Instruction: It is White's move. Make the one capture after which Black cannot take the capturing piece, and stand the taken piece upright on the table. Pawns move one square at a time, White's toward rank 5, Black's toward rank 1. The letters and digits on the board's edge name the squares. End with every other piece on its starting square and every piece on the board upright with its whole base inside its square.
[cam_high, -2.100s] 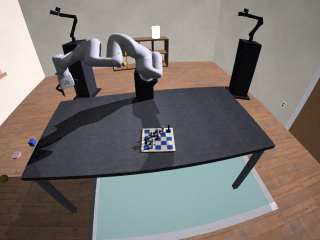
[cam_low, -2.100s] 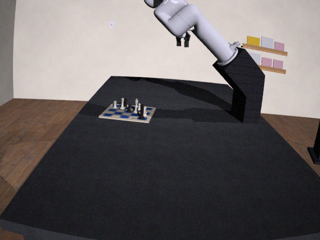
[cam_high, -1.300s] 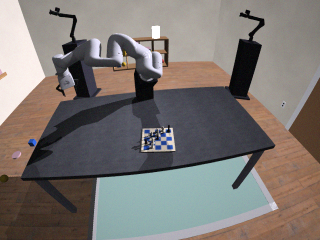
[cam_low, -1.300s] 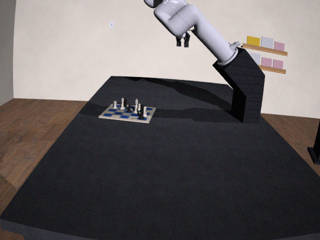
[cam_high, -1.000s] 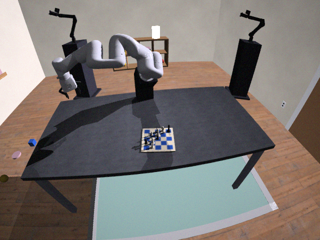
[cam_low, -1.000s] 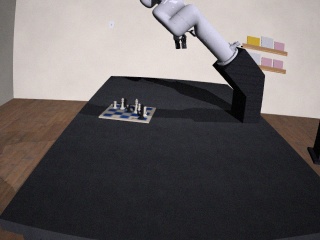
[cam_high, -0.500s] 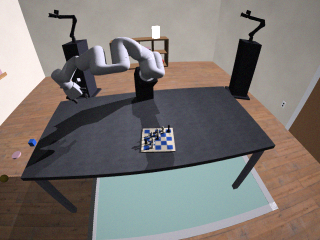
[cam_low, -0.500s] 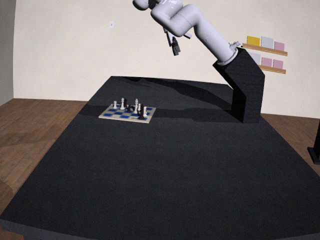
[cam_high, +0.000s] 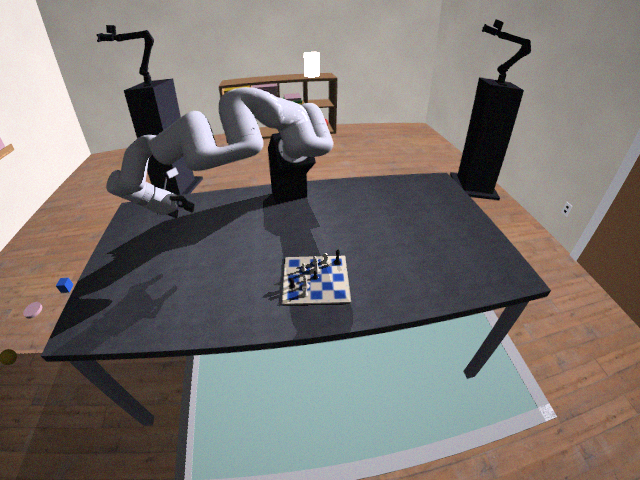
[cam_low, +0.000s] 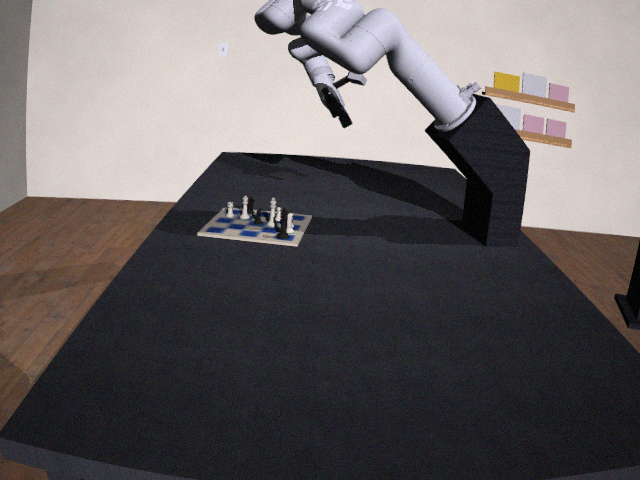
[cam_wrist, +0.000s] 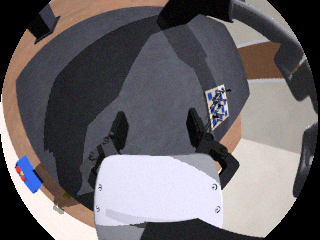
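Right now my hand is 470 mm to the right of the white piece, 170 mm above it and 20 mm short of it. Round my hand: blue-and-cream chessboard (480 mm to the left, 210 mm below, 50 mm ahead).
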